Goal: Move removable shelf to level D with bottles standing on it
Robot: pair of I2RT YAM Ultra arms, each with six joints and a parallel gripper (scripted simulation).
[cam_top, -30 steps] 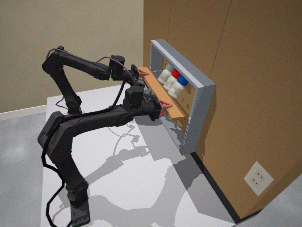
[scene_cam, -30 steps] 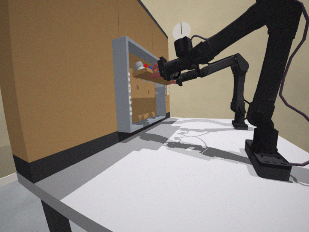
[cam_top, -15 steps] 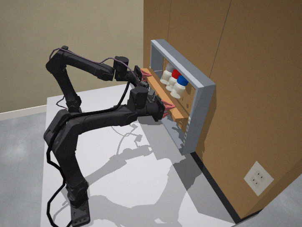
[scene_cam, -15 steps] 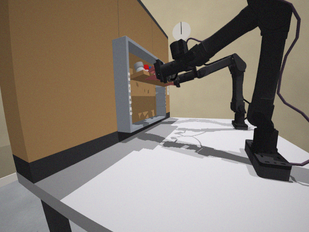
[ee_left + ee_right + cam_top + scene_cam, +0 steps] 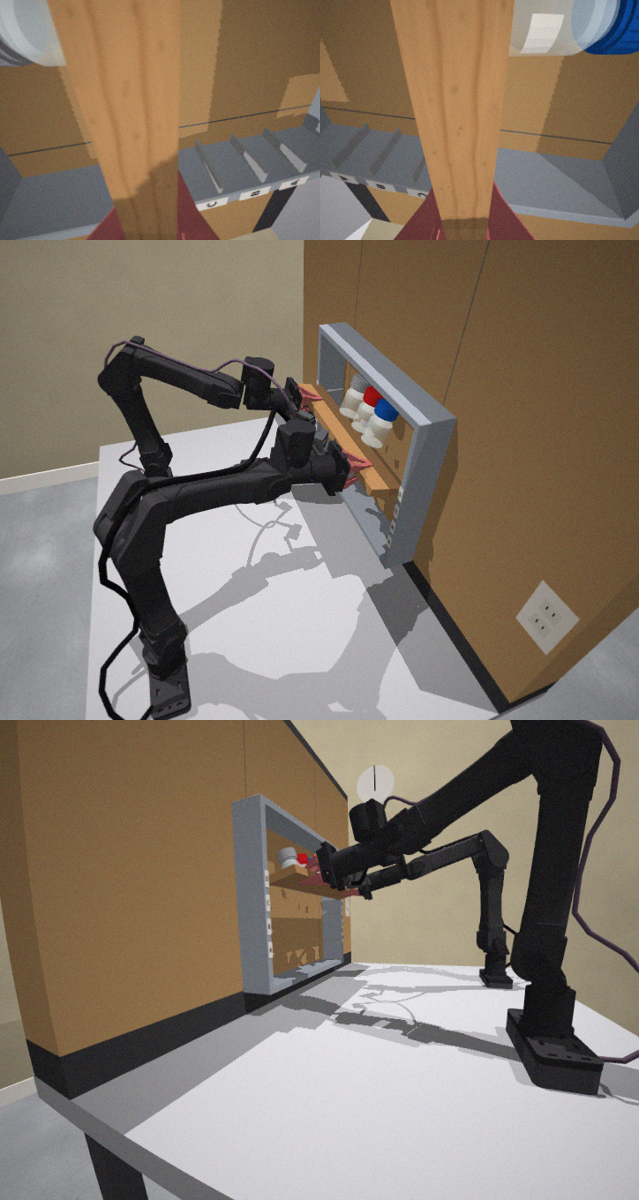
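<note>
My right gripper is now 6 cm short of the blue-capped bottle, 9 cm to the right of it and 4 cm below it. The rest, counted from my right hand: wooden shelf (1 cm behind, 15 cm to the left); then grey wall rack (6 cm ahead, 15 cm to the left, 5 cm below); then red-capped bottle (6 cm ahead, 15 cm to the left, 4 cm above).
The grey-capped bottle lies 70 mm ahead of my left hand, 80 mm to the right of it and 40 mm above it. The rest, counted from my left hand: wooden shelf 10 mm ahead, 150 mm to the right; then grey wall rack 80 mm ahead, 140 mm to the right, 50 mm below; then red-capped bottle 80 mm ahead, 150 mm to the right, 40 mm above.
</note>
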